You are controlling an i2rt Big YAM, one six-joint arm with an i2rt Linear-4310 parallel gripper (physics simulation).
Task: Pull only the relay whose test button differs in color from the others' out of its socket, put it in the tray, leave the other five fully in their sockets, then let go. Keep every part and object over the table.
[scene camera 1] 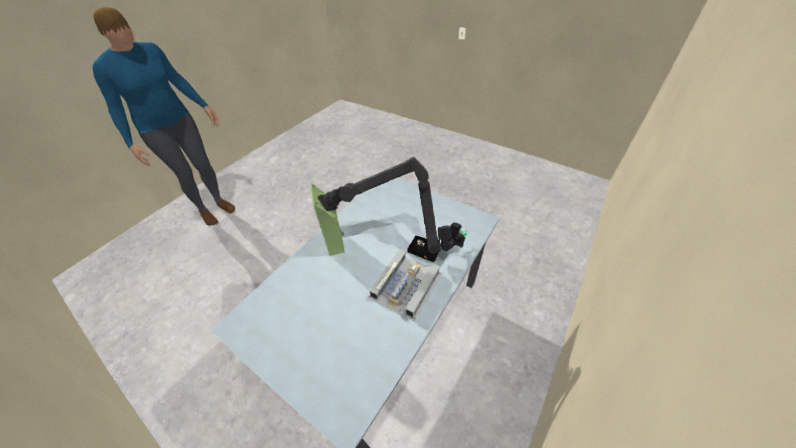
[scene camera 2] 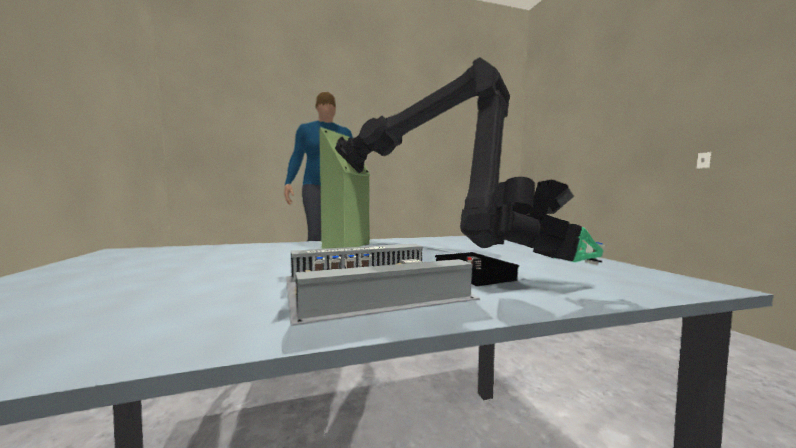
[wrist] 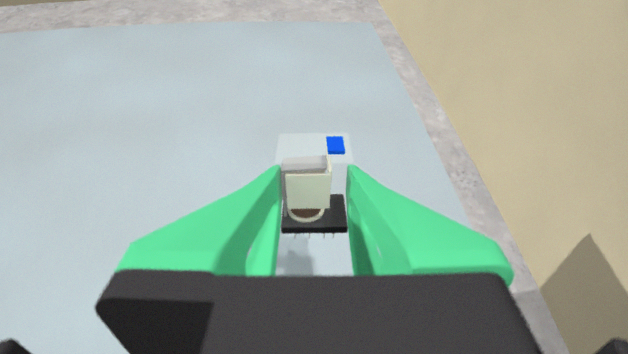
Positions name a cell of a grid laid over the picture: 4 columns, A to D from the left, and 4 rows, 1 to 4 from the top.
I see my gripper (scene camera 2: C3).
My gripper is seen too in the wrist view (wrist: C3).
